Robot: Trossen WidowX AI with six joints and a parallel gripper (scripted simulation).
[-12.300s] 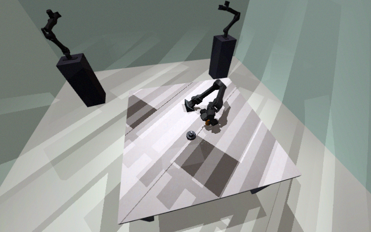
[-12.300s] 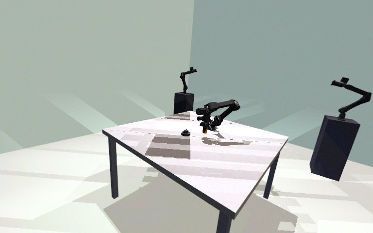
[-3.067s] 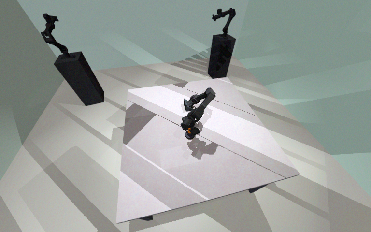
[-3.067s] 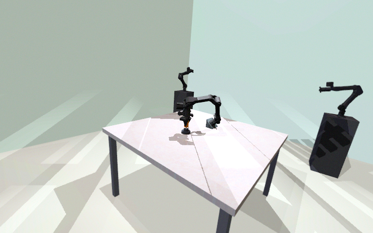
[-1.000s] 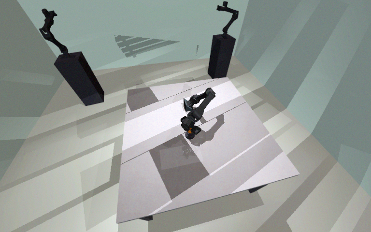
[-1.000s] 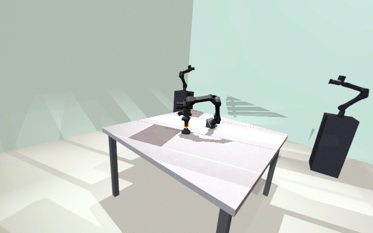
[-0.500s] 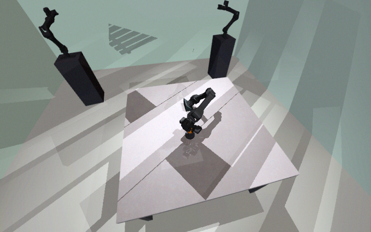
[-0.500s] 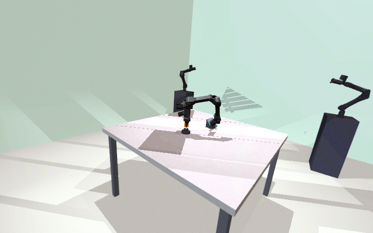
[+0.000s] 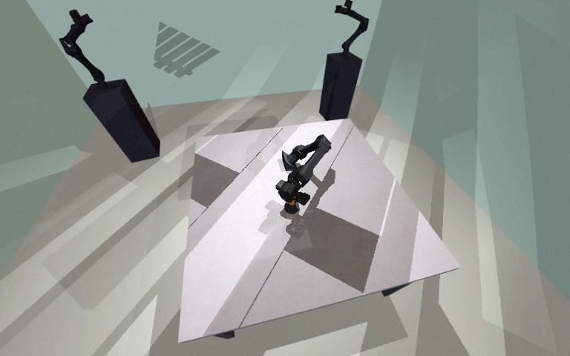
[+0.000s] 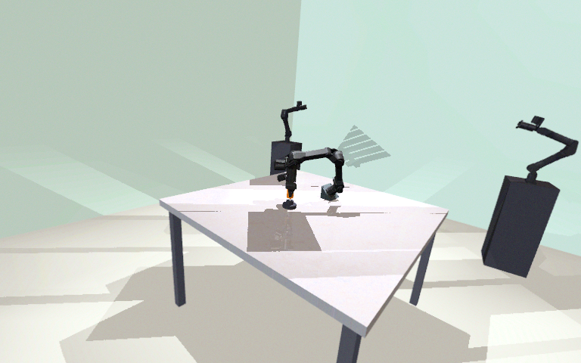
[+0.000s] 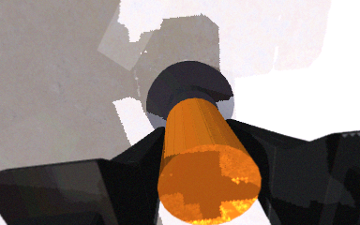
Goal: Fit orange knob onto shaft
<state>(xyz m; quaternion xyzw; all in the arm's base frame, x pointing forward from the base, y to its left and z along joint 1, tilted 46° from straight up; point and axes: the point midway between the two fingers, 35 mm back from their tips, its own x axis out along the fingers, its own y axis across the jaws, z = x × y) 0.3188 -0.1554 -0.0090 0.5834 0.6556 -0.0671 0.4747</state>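
The orange knob is 30 mm above my gripper tip. Also, from my gripper tip: dark round pedestal (40 mm below).
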